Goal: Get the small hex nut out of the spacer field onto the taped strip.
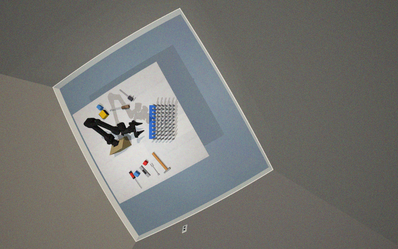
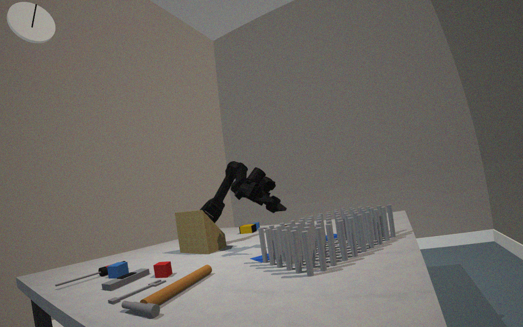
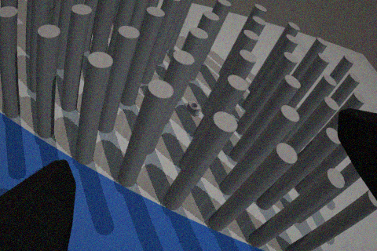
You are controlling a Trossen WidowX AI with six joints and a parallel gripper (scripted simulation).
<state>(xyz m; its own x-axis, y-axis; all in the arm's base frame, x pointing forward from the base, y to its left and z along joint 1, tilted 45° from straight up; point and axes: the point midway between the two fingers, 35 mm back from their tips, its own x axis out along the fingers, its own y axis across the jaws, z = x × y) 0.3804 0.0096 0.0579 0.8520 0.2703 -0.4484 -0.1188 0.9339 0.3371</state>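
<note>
Right now the blue taped strip is 50 mm ahead of my gripper tip, 40 mm to the left of it and 160 mm below it. Also, from my gripper tip: wrench 150 mm behind, 500 mm to the right, 160 mm below; then grey bar 270 mm behind, 470 mm to the right, 150 mm below; then red cube 210 mm behind, 380 mm to the right, 140 mm below.
</note>
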